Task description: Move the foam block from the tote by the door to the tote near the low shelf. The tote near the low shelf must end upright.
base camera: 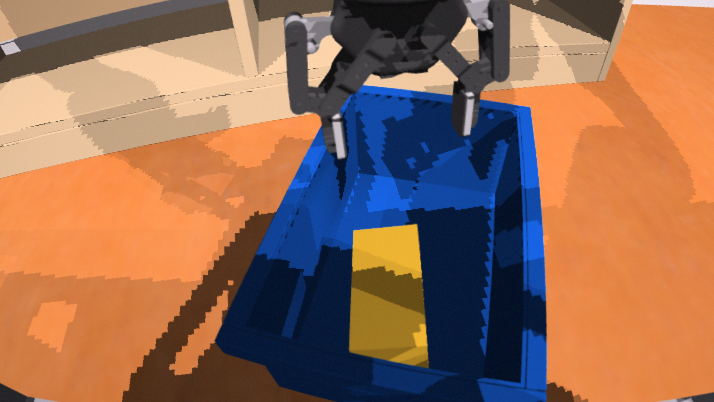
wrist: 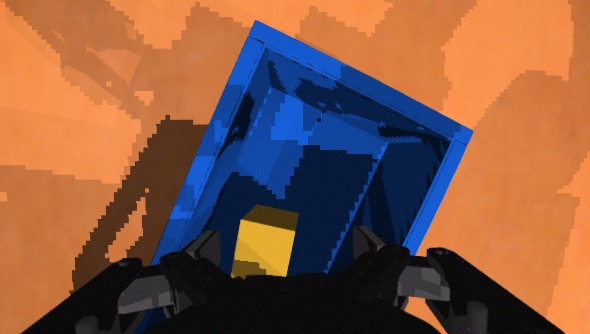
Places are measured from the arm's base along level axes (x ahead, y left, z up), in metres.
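Pixels of known places: gripper, between the fingertips: [base camera: 402, 140] [wrist: 287, 243].
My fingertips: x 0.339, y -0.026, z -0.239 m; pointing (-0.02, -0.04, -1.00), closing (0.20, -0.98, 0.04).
Observation:
Behind a point stands the place of what it marks.
The yellow foam block [base camera: 387, 300] @[x 0.252, y -0.013, z -0.318 m] [wrist: 265, 245] @[x 0.302, y -0.014, z -0.318 m] lies inside the blue tote [base camera: 534, 240] @[x 0.272, y -0.120, z -0.277 m] [wrist: 365, 75] @[x 0.466, y -0.067, z -0.277 m], toward the tote's near end in the base camera view. The tote stands upright on the floor in front of the low shelf [base camera: 280, 95] @[x 0.596, y 0.124, z -0.355 m]. My gripper [base camera: 404, 132] @[x 0.339, y -0.026, z -0.239 m] [wrist: 287, 243] @[x 0.339, y -0.026, z -0.239 m] is open and empty, above the tote's far half in the base camera view, apart from the block. In the wrist view the lower part of the block is hidden behind the gripper body. The tote by the door does not show in either view.
The low wooden shelf runs along the back of the base camera view, close behind the tote's far end, with an upright divider [base camera: 244, 37] @[x 0.589, y 0.156, z -0.258 m]. Orange floor [base camera: 625, 250] @[x 0.340, y -0.291, z -0.397 m] [wrist: 525, 175] @[x 0.425, y -0.369, z -0.397 m] lies on both sides of the tote, with dark shadows on it.

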